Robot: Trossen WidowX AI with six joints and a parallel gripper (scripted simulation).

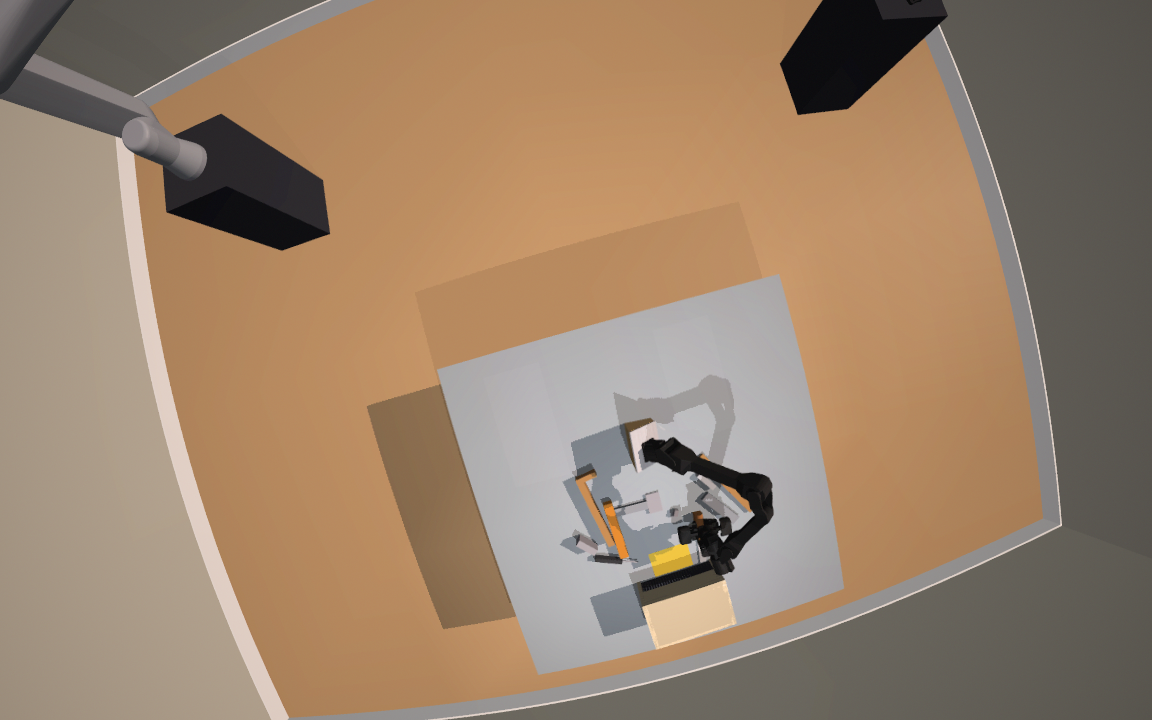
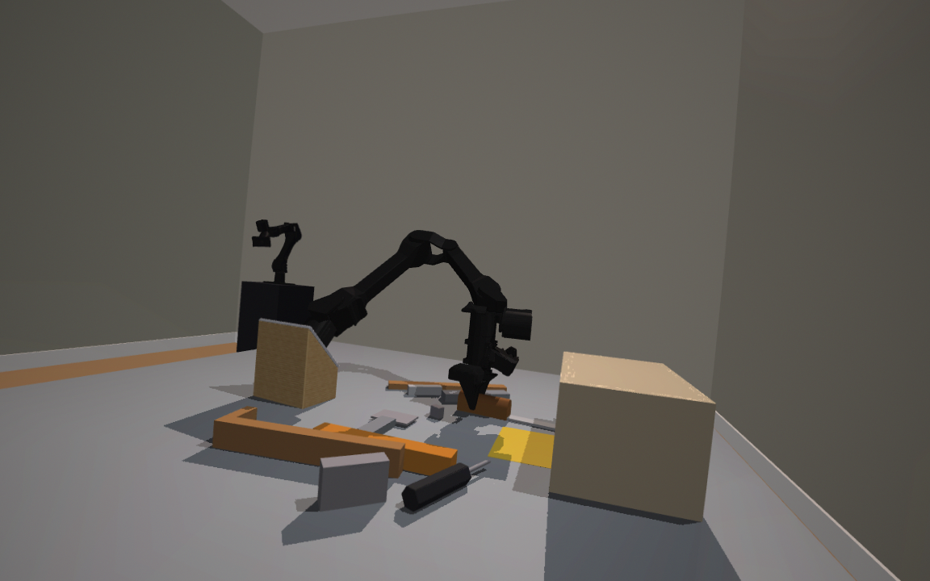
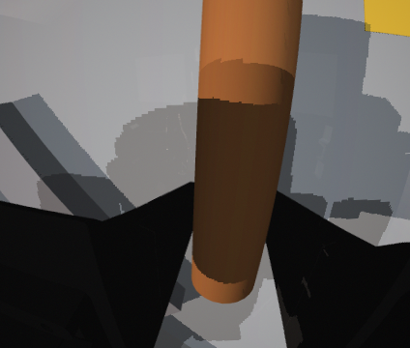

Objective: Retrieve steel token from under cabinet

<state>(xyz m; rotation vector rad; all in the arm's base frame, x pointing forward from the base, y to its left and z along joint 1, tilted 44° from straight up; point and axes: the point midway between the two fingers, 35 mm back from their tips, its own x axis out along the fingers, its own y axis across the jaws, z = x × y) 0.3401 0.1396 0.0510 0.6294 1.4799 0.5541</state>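
Now: gripper tip 60 mm past the grey cube and 80 mm to the left of it. Also, from my gripper tip: grey bar (30 mm behind, 90 mm to the left); orange stick (110 mm behind, 130 mm to the left); grey t-shaped piece (110 mm behind, 190 mm to the right).
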